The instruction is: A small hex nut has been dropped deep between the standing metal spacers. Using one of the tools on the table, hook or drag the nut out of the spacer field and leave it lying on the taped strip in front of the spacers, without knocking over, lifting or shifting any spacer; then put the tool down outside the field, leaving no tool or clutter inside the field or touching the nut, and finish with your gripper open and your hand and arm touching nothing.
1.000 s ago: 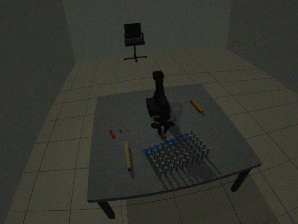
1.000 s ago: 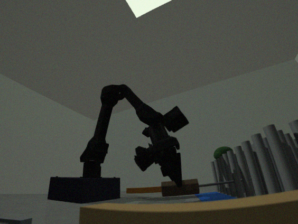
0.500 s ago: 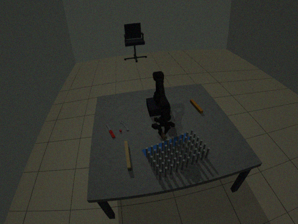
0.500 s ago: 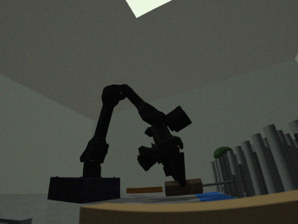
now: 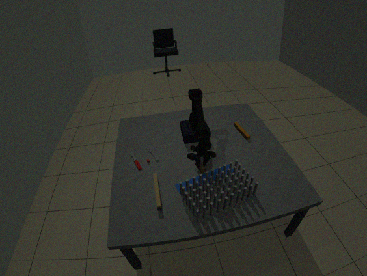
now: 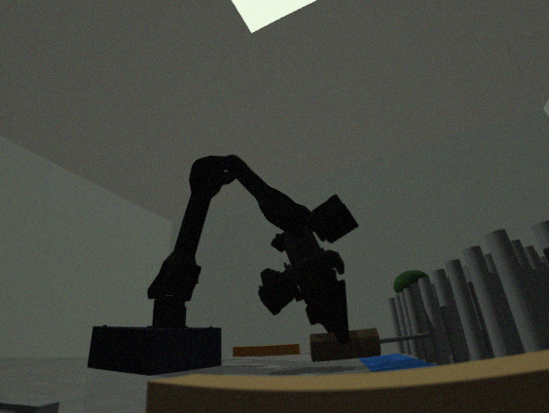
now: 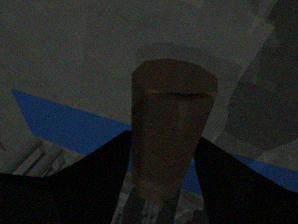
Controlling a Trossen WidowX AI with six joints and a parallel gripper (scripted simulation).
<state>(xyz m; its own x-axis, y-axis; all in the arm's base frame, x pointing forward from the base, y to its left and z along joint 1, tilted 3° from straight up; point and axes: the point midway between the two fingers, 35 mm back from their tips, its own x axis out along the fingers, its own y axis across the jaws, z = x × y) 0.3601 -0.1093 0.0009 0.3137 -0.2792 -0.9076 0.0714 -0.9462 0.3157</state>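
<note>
My gripper tip is 7 cm short of the blue taped strip, 4 cm above it and 1 cm to the right of it. Also, from my gripper tip: red-handled tool (39 cm to the right, 27 cm behind, 3 cm below); then orange block (49 cm to the left, 27 cm behind, 2 cm below); then red ball (30 cm to the right, 23 cm behind, 3 cm below).
</note>
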